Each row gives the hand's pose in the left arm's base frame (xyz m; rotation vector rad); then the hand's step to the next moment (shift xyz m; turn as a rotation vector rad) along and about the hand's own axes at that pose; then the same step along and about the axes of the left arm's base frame.
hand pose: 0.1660 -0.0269 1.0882 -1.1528 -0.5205 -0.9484
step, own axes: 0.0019 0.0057 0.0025 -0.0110 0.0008 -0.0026
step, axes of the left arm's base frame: 0.0061 0.0022 -0.0007 -0.0054 0.0016 -0.0098
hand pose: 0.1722 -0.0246 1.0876 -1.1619 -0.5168 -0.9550
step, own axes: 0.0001 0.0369 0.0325 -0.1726 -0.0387 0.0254
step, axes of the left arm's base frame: 0.0351 0.0334 -0.0082 -0.1201 0.0820 -0.1039
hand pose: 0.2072 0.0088 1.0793 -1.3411 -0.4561 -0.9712
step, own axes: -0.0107 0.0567 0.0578 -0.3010 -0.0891 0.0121
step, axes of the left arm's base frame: 0.0533 0.0543 -0.0295 -0.2344 0.1141 -0.1753
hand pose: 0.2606 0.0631 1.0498 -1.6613 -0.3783 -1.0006
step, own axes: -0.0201 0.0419 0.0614 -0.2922 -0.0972 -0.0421
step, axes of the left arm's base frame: 0.0427 0.0462 -0.0444 -0.2574 0.0655 -0.1613
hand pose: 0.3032 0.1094 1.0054 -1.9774 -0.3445 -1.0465
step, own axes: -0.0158 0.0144 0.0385 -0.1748 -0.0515 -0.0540
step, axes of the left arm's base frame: 0.0196 0.0238 -0.0314 -0.1659 0.0125 -0.0919
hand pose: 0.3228 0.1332 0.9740 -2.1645 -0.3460 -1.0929
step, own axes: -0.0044 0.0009 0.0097 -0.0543 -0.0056 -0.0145
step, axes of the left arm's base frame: 0.0037 0.0062 -0.0079 -0.0449 -0.0022 -0.0342
